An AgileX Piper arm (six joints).
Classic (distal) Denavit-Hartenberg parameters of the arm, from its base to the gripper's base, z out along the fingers. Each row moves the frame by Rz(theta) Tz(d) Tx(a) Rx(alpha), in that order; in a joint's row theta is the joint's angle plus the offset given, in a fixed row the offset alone. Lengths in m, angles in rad.
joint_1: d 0.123, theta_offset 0, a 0, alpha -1.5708
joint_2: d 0, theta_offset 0.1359, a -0.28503, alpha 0
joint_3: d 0, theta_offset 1.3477, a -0.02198, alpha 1.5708
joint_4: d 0.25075, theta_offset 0, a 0, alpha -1.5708
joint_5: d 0, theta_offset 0, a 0, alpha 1.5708
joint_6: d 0.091, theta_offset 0, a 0, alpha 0
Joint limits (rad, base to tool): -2.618..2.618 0..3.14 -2.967..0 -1.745..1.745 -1.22..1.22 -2.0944..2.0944
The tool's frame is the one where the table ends.
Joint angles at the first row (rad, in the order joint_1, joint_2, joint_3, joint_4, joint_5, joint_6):
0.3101, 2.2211, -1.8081, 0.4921, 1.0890, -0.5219
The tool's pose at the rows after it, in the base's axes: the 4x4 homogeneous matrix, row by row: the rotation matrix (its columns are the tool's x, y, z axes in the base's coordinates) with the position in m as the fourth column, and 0 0 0 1 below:
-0.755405 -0.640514 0.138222 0.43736; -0.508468 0.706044 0.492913 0.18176; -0.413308 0.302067 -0.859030 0.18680; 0 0 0 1
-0.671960 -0.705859 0.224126 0.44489; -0.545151 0.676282 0.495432 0.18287; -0.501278 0.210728 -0.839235 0.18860; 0 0 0 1
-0.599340 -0.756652 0.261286 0.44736; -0.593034 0.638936 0.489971 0.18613; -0.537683 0.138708 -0.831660 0.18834; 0 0 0 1
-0.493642 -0.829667 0.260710 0.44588; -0.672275 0.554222 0.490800 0.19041; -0.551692 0.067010 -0.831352 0.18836; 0 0 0 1
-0.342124 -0.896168 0.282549 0.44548; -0.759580 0.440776 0.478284 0.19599; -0.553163 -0.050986 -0.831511 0.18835; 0 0 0 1
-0.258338 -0.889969 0.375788 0.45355; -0.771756 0.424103 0.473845 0.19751; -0.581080 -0.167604 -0.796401 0.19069; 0 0 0 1
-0.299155 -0.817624 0.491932 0.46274; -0.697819 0.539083 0.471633 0.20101; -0.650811 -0.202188 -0.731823 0.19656; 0 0 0 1
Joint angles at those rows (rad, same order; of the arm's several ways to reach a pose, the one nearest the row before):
0.3118, 2.2211, -1.8081, 0.5330, 0.9970, -0.5926
0.3139, 2.2211, -1.8081, 0.5353, 0.9078, -0.6966
0.3225, 2.2232, -1.8082, 0.5262, 0.8640, -0.7756
0.3324, 2.2232, -1.8081, 0.5236, 0.8597, -0.8986
0.3484, 2.2232, -1.8081, 0.4982, 0.8315, -1.0435
0.3528, 2.2251, -1.8081, 0.4928, 0.7281, -1.1141
0.3616, 2.2251, -1.8081, 0.4997, 0.5913, -1.0289

